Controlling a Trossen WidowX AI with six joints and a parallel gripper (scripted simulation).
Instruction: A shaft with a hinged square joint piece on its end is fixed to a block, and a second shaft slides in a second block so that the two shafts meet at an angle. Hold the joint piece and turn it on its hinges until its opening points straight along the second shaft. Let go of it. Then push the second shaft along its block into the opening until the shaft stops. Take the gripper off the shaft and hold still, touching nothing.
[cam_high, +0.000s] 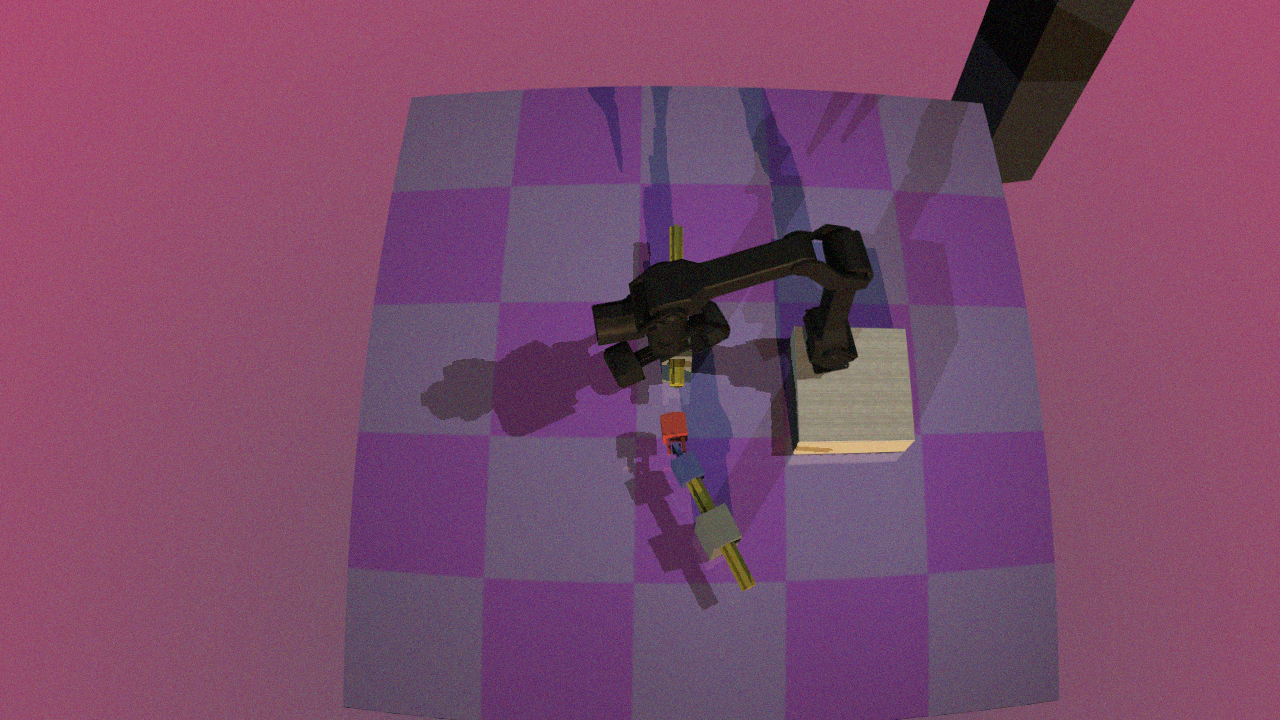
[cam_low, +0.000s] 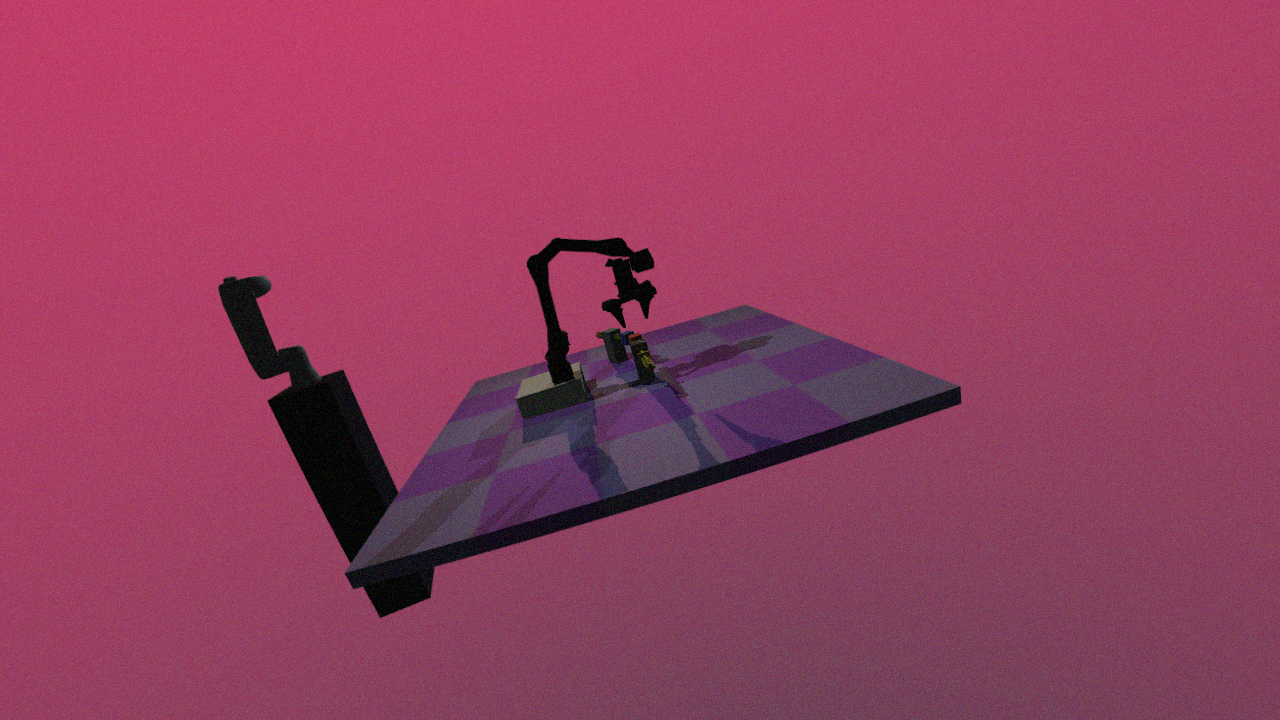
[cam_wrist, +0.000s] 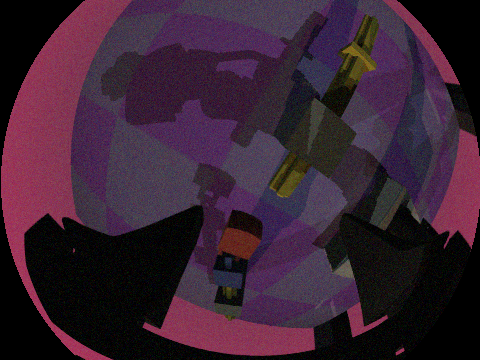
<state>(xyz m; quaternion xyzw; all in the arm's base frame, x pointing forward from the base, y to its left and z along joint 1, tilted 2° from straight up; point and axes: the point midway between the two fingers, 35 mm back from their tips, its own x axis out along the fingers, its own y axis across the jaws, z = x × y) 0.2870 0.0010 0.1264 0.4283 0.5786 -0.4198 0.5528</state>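
My gripper tip is now 10 mm short of the red square joint piece, 90 mm to the right of it and 80 mm above it.
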